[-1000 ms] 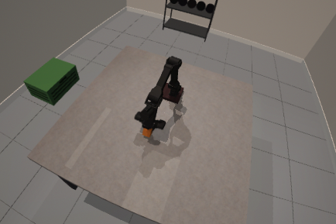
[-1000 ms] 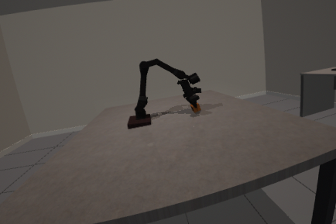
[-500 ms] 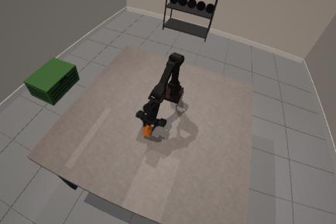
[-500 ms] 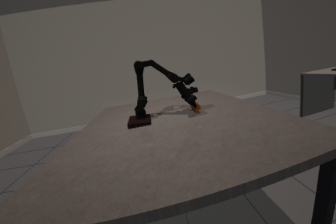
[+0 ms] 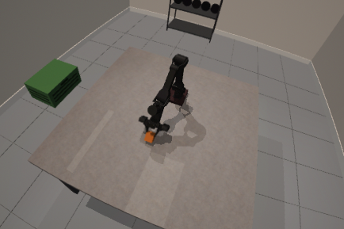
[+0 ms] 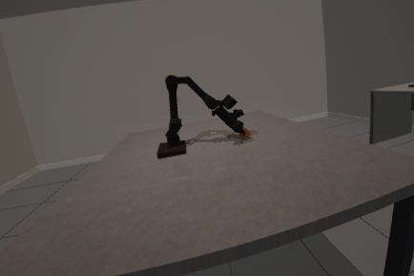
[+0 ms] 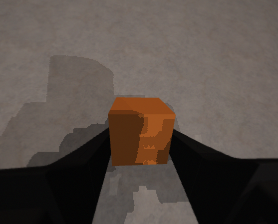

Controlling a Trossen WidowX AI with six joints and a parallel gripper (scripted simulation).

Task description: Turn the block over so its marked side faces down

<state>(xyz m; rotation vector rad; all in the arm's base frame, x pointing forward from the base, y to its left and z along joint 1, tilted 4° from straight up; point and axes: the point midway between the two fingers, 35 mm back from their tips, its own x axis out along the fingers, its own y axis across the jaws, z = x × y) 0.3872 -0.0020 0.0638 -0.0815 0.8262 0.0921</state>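
Now: the orange block 1 cm below my gripper tip and 1 cm behind it.
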